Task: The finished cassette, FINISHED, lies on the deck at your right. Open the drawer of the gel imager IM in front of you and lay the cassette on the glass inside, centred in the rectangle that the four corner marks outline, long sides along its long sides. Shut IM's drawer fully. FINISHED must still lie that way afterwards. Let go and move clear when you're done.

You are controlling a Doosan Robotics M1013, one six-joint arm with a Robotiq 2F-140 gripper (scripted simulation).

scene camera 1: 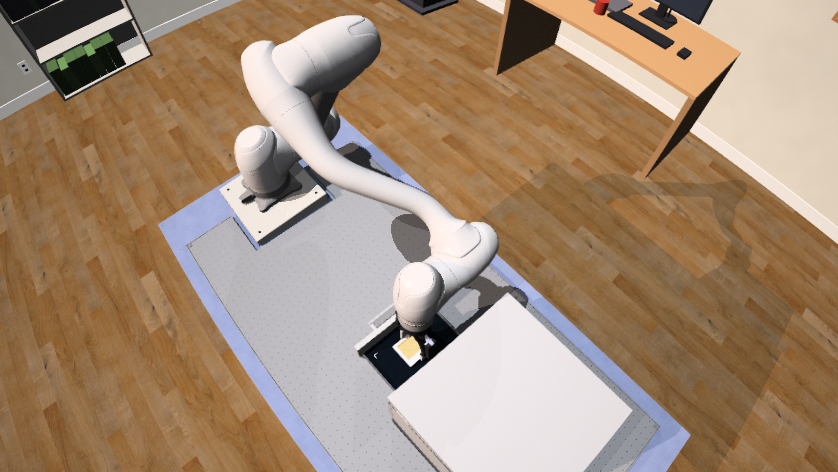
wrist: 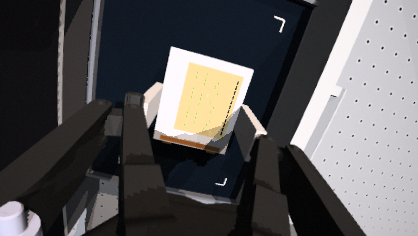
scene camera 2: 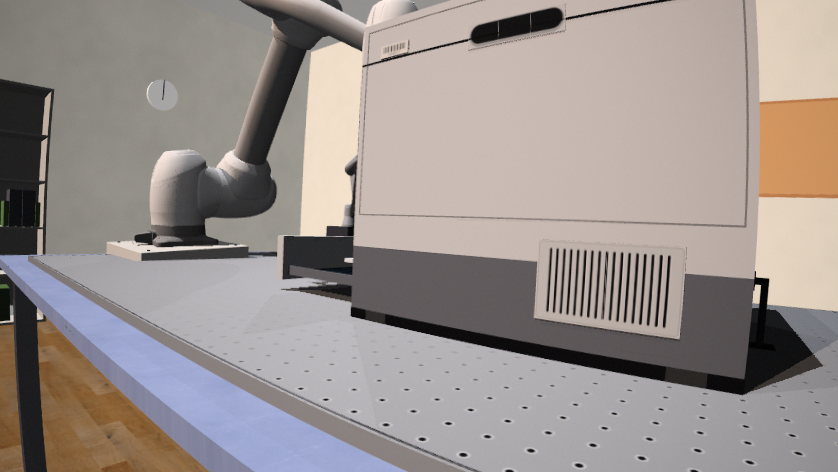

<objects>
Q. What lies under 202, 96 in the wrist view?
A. A cassette FINISHED.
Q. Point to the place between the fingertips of my gripper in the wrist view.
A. At 200, 106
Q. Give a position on a gel imager IM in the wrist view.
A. At 49, 55
</objects>
